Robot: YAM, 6 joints.
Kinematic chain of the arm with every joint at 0, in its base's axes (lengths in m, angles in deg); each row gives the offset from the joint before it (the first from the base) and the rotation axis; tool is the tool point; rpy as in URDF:
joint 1: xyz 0 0 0.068 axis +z
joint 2: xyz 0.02 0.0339 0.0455 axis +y
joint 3: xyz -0.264 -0.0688 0 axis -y
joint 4: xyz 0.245 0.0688 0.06 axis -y
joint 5: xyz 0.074 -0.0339 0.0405 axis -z
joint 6: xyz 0.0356 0 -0.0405 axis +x
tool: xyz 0 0 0 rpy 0 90 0
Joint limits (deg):
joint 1: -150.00..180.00
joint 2: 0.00..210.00
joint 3: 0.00..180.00
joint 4: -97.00..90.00
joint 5: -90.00..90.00
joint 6: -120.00..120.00
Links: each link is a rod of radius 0.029 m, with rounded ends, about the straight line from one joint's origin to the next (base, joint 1, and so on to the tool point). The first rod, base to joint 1, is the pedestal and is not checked.
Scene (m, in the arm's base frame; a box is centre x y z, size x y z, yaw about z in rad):
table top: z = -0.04
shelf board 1: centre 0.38 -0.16 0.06 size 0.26 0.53 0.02 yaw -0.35
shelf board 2: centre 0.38 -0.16 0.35 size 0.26 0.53 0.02 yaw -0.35
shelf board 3: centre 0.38 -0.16 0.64 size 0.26 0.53 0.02 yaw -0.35
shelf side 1: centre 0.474 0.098 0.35 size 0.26 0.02 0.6 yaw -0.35
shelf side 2: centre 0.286 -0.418 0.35 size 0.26 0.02 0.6 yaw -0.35
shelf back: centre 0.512 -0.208 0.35 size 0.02 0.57 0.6 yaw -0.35
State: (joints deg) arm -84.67 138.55 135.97 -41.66 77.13 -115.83
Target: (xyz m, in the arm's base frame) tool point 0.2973 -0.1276 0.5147
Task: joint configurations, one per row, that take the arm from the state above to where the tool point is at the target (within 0.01 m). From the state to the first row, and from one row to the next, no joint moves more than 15 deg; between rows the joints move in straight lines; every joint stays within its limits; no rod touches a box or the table.
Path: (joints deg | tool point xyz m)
1: -83.48 126.05 145.41 -55.50 74.92 -105.83 | 0.0174 -0.4548 0.4157
2: -82.29 113.55 154.85 -69.33 72.70 -95.84 | 0.0125 -0.3460 0.5225
3: -81.10 101.05 164.29 -83.16 70.49 -85.84 | -0.0010 -0.2108 0.5891
4: -79.91 88.55 173.73 -97.00 68.27 -75.85 | -0.0221 -0.0643 0.6087
5: -66.78 85.59 161.25 -92.64 70.45 -83.84 | 0.0025 -0.0908 0.6039
6: -53.65 82.63 148.77 -88.28 72.62 -91.84 | 0.0371 -0.1077 0.5918
7: -40.53 79.66 136.29 -83.91 74.80 -99.84 | 0.0775 -0.1115 0.5726
8: -27.40 76.70 123.81 -79.55 76.98 -107.83 | 0.1183 -0.1004 0.5468
9: -14.28 73.73 111.33 -75.19 79.15 -115.83 | 0.1537 -0.0752 0.5147
10: -15.65 87.31 121.55 -66.05 79.38 -115.83 | 0.2263 -0.0997 0.5222
11: -17.02 100.89 131.77 -56.91 79.60 -115.83 | 0.2973 -0.1276 0.5147

